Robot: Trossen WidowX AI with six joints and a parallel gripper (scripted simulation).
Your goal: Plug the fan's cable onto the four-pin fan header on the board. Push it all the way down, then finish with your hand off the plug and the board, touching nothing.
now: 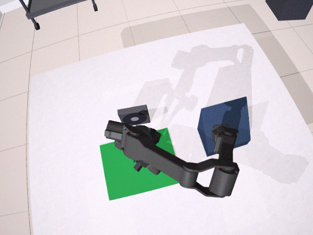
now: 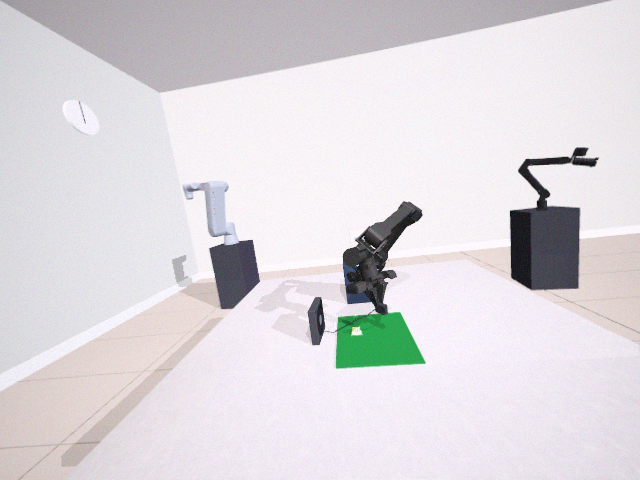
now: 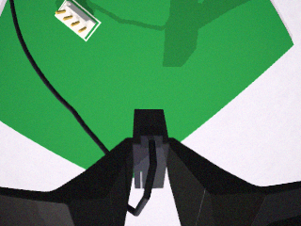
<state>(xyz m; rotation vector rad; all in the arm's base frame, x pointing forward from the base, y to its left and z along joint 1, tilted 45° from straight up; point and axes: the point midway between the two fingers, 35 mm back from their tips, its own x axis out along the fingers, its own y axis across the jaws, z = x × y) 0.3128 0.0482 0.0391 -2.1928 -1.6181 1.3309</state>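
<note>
My gripper tip is 110 mm above the green board, 30 mm to the left of it and 20 mm short of it. The rest, counted from my gripper tip: dark plug 10 mm to the left, 10 mm ahead; white four-pin header 100 mm below, 80 mm to the right; black fan 210 mm to the right, 40 mm below, 10 mm ahead.
</note>
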